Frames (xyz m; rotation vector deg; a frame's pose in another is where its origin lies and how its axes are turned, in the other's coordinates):
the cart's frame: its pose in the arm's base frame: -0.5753 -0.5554 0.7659 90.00 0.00 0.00
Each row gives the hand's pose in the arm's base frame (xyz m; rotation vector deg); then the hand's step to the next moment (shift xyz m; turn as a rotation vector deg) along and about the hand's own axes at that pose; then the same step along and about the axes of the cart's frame.
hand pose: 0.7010 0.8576 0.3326 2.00 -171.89 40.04
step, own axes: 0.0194 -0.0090 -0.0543 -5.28 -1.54 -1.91
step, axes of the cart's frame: -0.0161 0.0538 -0.0158 5.43 2.05 0.49
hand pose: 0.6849 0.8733 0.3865 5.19 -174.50 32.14
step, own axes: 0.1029 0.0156 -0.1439 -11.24 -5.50 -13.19
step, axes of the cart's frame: -0.0990 0.1343 -0.0608 11.99 13.66 -0.14
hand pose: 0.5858 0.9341 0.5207 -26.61 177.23 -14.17
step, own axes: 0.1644 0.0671 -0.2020 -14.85 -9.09 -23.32
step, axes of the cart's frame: -0.1822 0.1922 -0.0466 16.22 24.16 0.63
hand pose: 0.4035 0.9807 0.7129 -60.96 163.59 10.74
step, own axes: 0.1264 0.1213 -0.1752 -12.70 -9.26 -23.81
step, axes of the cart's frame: -0.1819 0.1675 0.0161 14.69 24.36 2.22
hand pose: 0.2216 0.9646 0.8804 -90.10 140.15 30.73
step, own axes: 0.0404 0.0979 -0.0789 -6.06 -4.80 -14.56
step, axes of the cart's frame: -0.1026 0.0781 0.0285 7.48 14.48 2.46
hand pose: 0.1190 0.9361 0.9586 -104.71 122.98 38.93
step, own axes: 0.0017 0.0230 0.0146 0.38 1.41 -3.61
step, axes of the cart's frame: -0.0244 -0.0090 -0.0082 -1.04 3.21 1.95
